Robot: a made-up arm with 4 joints. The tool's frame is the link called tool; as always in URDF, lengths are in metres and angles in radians. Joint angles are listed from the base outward. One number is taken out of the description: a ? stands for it. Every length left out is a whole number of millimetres.
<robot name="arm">
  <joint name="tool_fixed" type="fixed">
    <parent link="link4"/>
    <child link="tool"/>
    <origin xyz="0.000 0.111 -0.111"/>
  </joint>
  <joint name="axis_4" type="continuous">
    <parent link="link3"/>
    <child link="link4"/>
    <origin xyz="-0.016 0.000 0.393"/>
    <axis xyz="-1 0 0"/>
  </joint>
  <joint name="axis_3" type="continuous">
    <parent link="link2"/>
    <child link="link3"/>
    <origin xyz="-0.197 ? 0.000"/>
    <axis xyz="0 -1 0"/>
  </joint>
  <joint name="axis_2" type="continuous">
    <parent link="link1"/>
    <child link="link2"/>
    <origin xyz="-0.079 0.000 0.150"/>
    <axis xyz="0 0 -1"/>
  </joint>
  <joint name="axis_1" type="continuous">
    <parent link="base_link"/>
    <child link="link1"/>
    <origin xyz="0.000 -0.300 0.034"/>
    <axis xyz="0 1 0"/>
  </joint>
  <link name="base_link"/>
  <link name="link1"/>
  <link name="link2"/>
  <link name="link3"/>
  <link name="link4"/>
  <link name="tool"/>
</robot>
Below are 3 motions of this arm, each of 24 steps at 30 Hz.
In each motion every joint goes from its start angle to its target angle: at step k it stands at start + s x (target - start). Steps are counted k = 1, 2, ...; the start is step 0. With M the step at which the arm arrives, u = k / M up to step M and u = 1 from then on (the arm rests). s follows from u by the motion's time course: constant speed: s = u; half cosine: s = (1 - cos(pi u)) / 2; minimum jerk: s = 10 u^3 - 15 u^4 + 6 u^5.
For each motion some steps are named. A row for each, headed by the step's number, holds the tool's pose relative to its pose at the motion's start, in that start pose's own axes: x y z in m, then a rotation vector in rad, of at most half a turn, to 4 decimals.
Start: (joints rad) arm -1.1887 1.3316 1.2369 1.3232
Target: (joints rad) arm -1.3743 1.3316 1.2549 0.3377
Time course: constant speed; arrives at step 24
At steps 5, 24:
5: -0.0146 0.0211 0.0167 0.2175 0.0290 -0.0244
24: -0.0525 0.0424 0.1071 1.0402 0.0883 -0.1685

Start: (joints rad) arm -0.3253 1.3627 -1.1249 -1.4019
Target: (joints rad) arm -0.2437 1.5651 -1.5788 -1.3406
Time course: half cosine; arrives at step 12
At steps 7, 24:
7: 0.1339 -0.0209 0.0158 0.0685 -0.0306 -0.3036
24: 0.2049 -0.0539 0.0291 0.1213 -0.0305 -0.4759

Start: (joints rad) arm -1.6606 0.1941 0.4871 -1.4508
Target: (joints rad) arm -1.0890 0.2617 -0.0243 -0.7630
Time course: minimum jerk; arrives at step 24
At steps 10, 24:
10: 0.2210 -0.0236 -0.0545 -0.2822 0.0825 -0.3632
24: 0.5126 -0.2300 -0.1402 -0.7653 0.4579 -0.9969

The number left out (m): -0.126
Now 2 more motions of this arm.
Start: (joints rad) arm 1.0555 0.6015 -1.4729 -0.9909
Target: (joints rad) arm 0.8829 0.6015 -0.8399 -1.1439
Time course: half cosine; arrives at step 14
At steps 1, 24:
1: -0.0037 -0.0003 0.0002 0.0020 -0.0043 0.0088
24: -0.2679 -0.1444 -0.0327 0.1854 -0.2939 0.7239

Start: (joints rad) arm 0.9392 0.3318 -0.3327 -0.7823
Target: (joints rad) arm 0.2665 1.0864 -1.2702 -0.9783
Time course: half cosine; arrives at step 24
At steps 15, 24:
15: 0.0974 -0.1892 -0.0022 0.6528 -0.0251 -0.3439
24: 0.1568 -0.3158 -0.0185 1.0208 0.0898 -0.3980

